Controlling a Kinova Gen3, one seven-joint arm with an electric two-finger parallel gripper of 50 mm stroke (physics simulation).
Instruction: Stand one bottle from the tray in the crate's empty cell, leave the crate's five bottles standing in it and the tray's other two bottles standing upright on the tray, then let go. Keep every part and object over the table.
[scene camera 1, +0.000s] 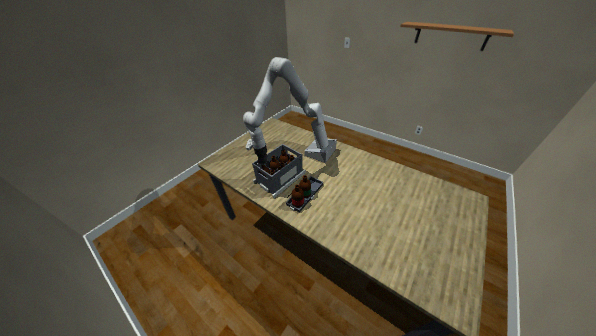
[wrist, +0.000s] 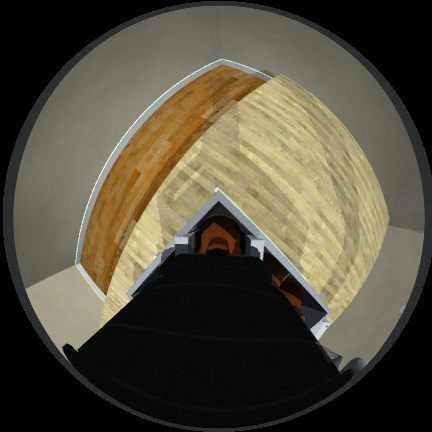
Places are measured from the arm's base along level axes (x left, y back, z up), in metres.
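Where they show: gripper, fingertip midpoint: (scene camera 1: 261, 167) (wrist: 220, 238); arm's base, link origin: (scene camera 1: 322, 145).
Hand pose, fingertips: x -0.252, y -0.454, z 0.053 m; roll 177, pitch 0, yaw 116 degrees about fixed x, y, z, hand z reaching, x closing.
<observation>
Each offset is from my fingertips to the centre of the thing. "spot": to the spot under its first point. Level surfaces: height alone.
My gripper (scene camera 1: 262, 159) (wrist: 220, 238) points down into the grey crate {dx +0.080, dy +0.078, dz -0.045 m} (scene camera 1: 264, 181) (wrist: 201, 216) at its left corner cell. Its fingers are open, one on each side of a brown bottle {dx +0.011, dy +0.003, dz -0.047 m} (wrist: 218, 234) that stands in that cell, with gaps beside it. The bottle's lower part is hidden. Other brown bottles stand in the crate, among them one near its middle (scene camera 1: 274, 164) and one farther back {spot: dx +0.080, dy +0.161, dz -0.009 m} (scene camera 1: 284, 157); the hand hides part of the crate in the wrist view. A red-labelled bottle {dx +0.293, dy -0.072, dz -0.050 m} (scene camera 1: 298, 198) and a green-labelled bottle {dx +0.302, dy +0.014, dz -0.050 m} (scene camera 1: 305, 188) stand upright on the dark tray {spot: dx +0.341, dy +0.110, dz -0.127 m} (scene camera 1: 316, 185).
The tray lies beside the crate, near the front edge of the wooden table {dz -0.132 m} (scene camera 1: 390, 215) (wrist: 280, 150). The robot's base (scene camera 1: 320, 151) stands behind the crate. The crate's walls rise close around the fingers. A wooden shelf (scene camera 1: 457, 30) hangs on the far wall.
</observation>
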